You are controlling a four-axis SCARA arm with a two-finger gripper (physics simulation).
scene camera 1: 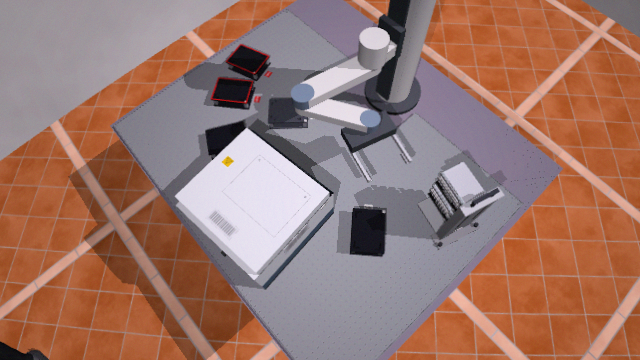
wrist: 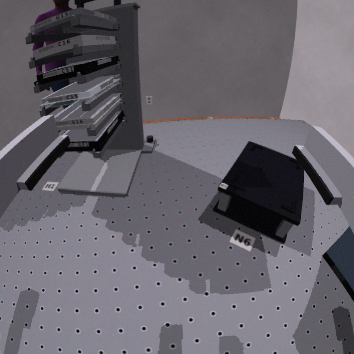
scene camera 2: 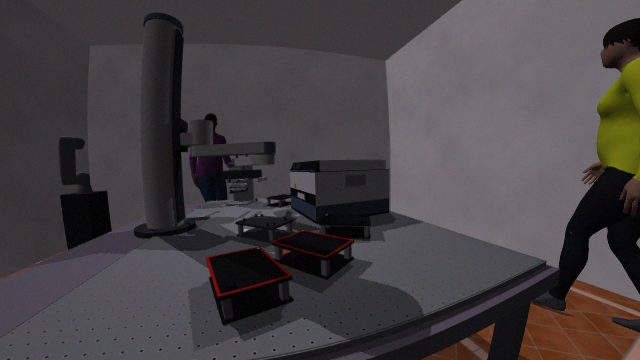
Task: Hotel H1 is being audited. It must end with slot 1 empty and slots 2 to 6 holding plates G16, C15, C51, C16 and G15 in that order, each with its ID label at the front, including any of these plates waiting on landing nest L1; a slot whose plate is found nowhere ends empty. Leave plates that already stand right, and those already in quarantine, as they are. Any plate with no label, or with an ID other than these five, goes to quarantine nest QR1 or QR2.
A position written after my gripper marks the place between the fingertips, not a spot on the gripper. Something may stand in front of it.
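A white instrument (scene camera 1: 261,279) is there for me to see, and so is my own gripper (scene camera 1: 390,171).
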